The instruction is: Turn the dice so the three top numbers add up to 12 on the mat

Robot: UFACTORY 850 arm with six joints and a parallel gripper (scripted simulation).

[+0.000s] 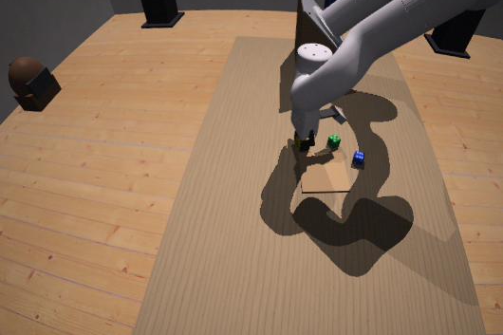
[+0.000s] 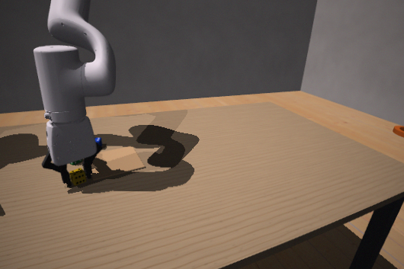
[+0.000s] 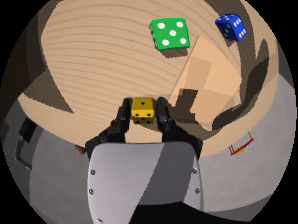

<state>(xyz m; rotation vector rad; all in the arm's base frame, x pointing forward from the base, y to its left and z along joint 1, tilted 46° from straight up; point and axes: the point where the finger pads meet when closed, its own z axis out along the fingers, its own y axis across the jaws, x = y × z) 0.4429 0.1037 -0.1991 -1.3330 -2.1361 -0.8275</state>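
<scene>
The yellow die lies 1 cm below my hand. Also, from my hand: tan mat (10 cm ahead, 7 cm to the left, 2 cm below); blue die (4 cm ahead, 18 cm to the left, 1 cm below); green die (2 cm behind, 10 cm to the left, 1 cm below).
</scene>
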